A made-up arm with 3 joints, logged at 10 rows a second.
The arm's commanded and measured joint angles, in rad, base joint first. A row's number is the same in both.
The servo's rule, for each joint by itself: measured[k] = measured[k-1] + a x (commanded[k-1-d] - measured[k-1]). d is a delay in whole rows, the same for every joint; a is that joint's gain. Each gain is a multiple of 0.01, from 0.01 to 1. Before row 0 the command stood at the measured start. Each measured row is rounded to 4 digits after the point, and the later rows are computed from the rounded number. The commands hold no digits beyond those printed.
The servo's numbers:
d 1
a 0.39 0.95 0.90
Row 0, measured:
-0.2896 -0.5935 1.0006
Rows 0 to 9, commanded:
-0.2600 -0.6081 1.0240
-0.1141 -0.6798 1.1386
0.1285 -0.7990 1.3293
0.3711 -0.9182 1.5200
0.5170 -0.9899 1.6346
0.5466 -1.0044 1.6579
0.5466 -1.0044 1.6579
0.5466 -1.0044 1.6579
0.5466 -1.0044 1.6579
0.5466 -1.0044 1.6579
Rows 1 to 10, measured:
-0.2896 -0.5935 1.0006
-0.2781 -0.6074 1.0217
-0.2141 -0.6762 1.1269
-0.0805 -0.7929 1.3091
0.0956 -0.9119 1.4989
0.2599 -0.9860 1.6210
0.3717 -1.0035 1.6542
0.4399 -1.0044 1.6575
0.4815 -1.0044 1.6579
0.5069 -1.0044 1.6579

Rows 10 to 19, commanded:
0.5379 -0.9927 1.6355
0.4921 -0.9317 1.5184
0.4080 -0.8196 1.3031
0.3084 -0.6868 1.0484
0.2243 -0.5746 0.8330
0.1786 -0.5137 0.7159
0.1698 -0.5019 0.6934
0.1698 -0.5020 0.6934
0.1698 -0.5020 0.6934
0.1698 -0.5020 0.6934
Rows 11 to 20, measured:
0.5224 -1.0044 1.6579
0.5284 -0.9933 1.6377
0.5142 -0.9348 1.5303
0.4728 -0.8254 1.3258
0.4087 -0.6937 1.0761
0.3368 -0.5806 0.8573
0.2751 -0.5170 0.7300
0.2340 -0.5027 0.6971
0.2090 -0.5020 0.6938
0.1937 -0.5020 0.6934

